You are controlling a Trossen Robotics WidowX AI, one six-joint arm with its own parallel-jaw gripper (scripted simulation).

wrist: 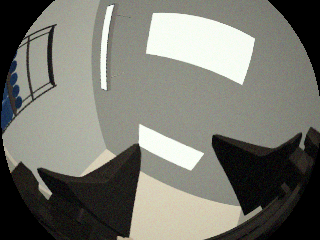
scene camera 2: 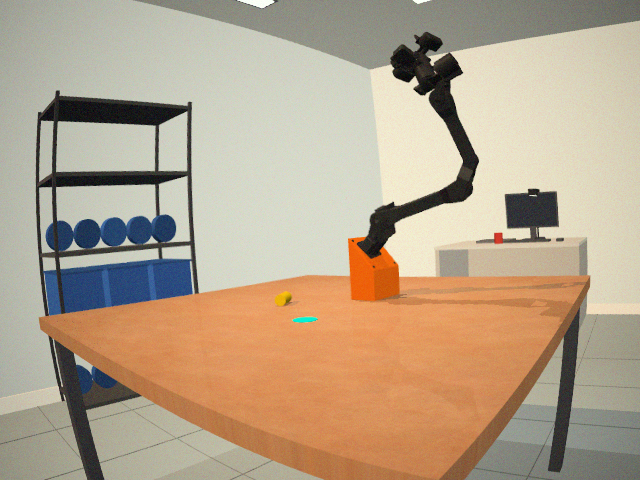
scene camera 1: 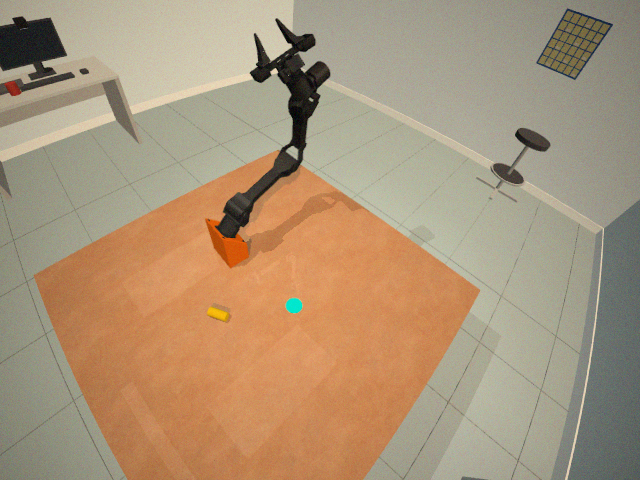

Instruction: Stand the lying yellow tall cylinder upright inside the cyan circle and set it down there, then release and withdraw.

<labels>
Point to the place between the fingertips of my gripper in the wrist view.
177,144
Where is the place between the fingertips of my gripper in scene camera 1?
265,25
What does my gripper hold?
Nothing.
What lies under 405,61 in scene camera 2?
My gripper.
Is my gripper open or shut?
Open.
</labels>
